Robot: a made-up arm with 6 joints. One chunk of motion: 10 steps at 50 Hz.
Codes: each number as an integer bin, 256 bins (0 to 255) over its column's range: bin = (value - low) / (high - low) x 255, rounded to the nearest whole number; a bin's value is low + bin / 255 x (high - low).
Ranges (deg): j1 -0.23..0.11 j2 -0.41..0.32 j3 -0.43..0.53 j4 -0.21..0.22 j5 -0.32..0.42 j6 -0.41..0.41
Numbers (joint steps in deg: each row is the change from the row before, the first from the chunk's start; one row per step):
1: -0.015 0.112 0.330 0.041 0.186 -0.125
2: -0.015 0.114 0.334 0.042 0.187 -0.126
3: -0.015 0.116 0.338 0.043 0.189 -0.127
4: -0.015 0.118 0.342 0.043 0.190 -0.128
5: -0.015 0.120 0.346 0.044 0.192 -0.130
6: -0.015 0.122 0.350 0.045 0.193 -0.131
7: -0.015 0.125 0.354 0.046 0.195 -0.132
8: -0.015 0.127 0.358 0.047 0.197 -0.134
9: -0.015 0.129 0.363 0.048 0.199 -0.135
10: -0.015 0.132 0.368 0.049 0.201 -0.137
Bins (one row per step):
1: 161 182 202 149 174 89
2: 161 183 203 149 175 88
3: 161 184 204 150 175 88
4: 161 184 205 150 176 88
5: 161 185 206 151 176 87
6: 161 186 207 151 177 87
7: 161 187 208 152 177 86
8: 161 188 209 152 178 86
9: 161 188 211 153 179 86
10: 161 189 212 154 180 85

